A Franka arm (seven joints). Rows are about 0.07 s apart.
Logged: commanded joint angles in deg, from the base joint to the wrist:
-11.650 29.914 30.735 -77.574 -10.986 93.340 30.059
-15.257 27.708 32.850 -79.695 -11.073 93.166 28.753
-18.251 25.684 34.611 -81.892 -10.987 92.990 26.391
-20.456 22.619 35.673 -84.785 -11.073 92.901 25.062
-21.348 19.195 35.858 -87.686 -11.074 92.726 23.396
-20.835 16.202 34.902 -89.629 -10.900 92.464 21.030
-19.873 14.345 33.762 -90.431 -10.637 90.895 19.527
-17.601 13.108 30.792 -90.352 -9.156 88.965 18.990
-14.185 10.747 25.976 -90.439 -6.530 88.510 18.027
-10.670 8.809 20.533 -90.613 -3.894 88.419 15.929
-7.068 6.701 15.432 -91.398 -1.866 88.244 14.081
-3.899 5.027 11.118 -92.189 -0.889 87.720 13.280
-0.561 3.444 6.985 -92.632 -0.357 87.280 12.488
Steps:
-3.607 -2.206 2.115 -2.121 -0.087 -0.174 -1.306
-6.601 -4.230 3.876 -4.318 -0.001 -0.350 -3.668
-8.806 -7.295 4.938 -7.211 -0.087 -0.439 -4.997
-9.698 -10.719 5.123 -10.112 -0.088 -0.614 -6.663
-9.185 -13.712 4.167 -12.055 0.086 -0.876 -9.029
-8.223 -15.569 3.027 -12.857 0.349 -2.445 -10.532
-5.951 -16.806 0.057 -12.778 1.830 -4.375 -11.069
-2.535 -19.167 -4.759 -12.865 4.456 -4.830 -12.032
0.980 -21.105 -10.202 -13.039 7.092 -4.921 -14.130
4.582 -23.213 -15.303 -13.824 9.120 -5.096 -15.978
7.751 -24.887 -19.617 -14.615 10.097 -5.620 -16.779
11.089 -26.470 -23.750 -15.058 10.629 -6.060 -17.571

